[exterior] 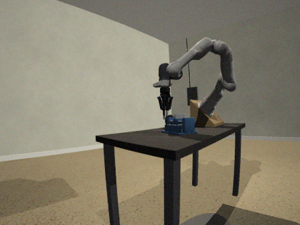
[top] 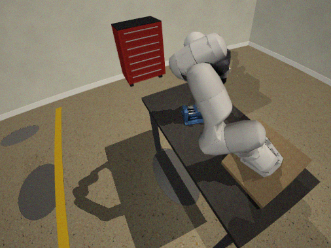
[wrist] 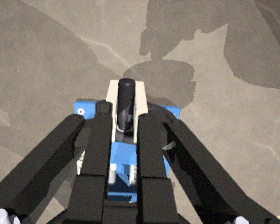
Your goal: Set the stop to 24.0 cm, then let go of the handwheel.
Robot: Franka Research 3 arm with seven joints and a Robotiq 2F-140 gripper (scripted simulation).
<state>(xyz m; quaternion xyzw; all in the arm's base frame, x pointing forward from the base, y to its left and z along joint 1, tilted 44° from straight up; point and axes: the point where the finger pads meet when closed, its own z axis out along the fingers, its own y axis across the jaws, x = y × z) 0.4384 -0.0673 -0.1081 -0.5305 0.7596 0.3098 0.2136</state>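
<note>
Right now my hand is 2 cm above the handwheel grip.
</note>
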